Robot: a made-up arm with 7 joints. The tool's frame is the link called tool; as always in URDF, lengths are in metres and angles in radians. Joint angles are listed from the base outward. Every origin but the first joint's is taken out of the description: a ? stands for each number. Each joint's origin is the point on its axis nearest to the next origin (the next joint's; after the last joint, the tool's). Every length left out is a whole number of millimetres.
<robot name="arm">
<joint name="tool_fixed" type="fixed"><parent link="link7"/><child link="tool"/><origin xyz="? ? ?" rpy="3.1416 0 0"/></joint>
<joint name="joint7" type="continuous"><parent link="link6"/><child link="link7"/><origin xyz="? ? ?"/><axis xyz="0 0 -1"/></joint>
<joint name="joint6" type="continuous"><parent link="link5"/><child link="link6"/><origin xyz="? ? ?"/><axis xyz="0 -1 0"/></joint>
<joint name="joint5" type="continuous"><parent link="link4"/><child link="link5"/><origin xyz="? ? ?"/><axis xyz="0 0 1"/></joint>
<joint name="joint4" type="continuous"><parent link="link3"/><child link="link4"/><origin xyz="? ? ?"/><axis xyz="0 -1 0"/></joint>
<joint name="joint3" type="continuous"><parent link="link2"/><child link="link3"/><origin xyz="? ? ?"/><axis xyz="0 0 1"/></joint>
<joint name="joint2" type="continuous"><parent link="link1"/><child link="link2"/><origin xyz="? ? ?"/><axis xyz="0 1 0"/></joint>
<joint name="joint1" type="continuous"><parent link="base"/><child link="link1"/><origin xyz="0 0 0.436"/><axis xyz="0 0 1"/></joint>
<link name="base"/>
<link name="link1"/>
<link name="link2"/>
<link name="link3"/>
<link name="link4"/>
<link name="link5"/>
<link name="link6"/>
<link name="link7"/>
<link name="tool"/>
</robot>
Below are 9 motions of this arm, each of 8 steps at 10 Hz.
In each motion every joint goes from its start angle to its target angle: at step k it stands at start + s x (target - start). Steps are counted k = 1, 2, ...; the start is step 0. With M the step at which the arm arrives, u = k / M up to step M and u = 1 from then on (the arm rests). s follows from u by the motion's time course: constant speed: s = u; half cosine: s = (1 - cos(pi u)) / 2; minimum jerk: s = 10 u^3 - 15 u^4 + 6 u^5.
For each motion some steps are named. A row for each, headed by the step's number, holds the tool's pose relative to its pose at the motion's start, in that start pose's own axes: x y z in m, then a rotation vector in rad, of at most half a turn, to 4 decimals.
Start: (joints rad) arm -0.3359 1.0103 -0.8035 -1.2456 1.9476 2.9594 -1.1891
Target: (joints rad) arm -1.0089 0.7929 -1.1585 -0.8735 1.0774 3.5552 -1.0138
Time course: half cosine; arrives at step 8
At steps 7, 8:
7: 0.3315 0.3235 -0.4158 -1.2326 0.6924 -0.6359
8: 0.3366 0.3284 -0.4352 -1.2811 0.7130 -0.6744

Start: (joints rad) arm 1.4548 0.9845 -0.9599 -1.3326 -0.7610 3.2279 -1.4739
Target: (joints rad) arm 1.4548 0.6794 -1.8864 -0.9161 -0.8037 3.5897 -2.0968
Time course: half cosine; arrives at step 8
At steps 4, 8:
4: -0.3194 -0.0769 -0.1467 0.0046 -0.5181 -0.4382
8: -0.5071 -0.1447 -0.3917 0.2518 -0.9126 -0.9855

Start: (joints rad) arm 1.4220 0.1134 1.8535 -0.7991 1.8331 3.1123 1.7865
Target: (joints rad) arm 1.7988 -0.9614 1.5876 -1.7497 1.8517 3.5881 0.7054
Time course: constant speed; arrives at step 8
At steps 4, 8:
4: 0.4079 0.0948 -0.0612 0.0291 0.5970 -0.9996
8: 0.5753 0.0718 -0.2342 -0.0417 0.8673 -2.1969

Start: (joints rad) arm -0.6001 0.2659 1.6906 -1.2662 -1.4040 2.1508 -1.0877
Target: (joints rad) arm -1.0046 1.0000 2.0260 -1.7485 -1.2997 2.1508 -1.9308
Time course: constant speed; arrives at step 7
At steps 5, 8:
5: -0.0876 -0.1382 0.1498 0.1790 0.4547 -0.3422
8: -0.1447 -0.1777 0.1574 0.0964 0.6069 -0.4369

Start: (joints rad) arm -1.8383 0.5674 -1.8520 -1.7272 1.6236 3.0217 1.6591
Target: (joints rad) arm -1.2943 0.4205 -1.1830 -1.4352 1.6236 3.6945 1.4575
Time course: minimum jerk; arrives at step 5
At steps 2, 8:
2: -0.0629 0.2270 -0.0442 -0.1686 -0.1427 -0.0441
8: -0.1558 0.5521 -0.4126 -0.5170 -0.4217 0.0191

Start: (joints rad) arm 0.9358 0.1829 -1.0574 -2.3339 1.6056 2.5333 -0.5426
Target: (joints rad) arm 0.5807 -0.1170 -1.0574 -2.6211 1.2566 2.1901 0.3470
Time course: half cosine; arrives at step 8
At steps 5, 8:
5: 0.0185 0.1197 -0.0506 0.0160 -0.2389 0.7387
8: 0.0096 0.1634 -0.0680 -0.0028 -0.3699 1.0511

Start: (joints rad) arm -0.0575 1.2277 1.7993 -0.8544 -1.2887 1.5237 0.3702
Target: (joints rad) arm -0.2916 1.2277 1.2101 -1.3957 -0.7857 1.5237 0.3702
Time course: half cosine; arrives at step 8
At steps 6, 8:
6: -0.0664 0.0645 0.3587 -0.0592 -0.5850 0.0060
8: -0.0988 0.0969 0.4223 -0.0461 -0.7047 0.0434

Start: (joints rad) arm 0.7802 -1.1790 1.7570 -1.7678 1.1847 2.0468 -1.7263
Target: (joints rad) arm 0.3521 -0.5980 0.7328 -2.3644 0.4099 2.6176 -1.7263
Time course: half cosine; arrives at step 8
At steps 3, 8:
3: -0.3222 0.0083 -0.1825 -0.2703 -0.2212 0.3700
8: -0.8344 -0.5288 -0.3300 -0.3132 -0.6869 1.2398

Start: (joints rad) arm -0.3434 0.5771 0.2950 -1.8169 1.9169 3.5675 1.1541
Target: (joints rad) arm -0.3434 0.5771 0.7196 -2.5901 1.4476 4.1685 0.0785
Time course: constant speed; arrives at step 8
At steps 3, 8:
3: 0.1140 0.1012 -0.0268 0.0372 0.2173 -0.7672
8: 0.3137 0.1996 -0.1404 0.0487 0.3552 -2.1260

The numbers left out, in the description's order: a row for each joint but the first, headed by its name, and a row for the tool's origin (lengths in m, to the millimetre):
tool: 0 0 0
joint7: 0.1 0 0
joint6: 0 0 0
joint5: -0.113 0 0.526
joint4: 0.124 0 0
joint3: 0 0 0.234
joint2: 0 0 0

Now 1 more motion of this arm.
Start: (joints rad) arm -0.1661 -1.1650 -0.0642 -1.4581 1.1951 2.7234 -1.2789
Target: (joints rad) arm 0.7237 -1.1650 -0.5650 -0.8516 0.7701 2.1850 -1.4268
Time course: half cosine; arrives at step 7
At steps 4, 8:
4: -0.0051 0.2635 -0.1639 0.0570 0.1875 0.0008
8: -0.1346 0.4018 -0.2530 0.0498 0.1718 0.0188

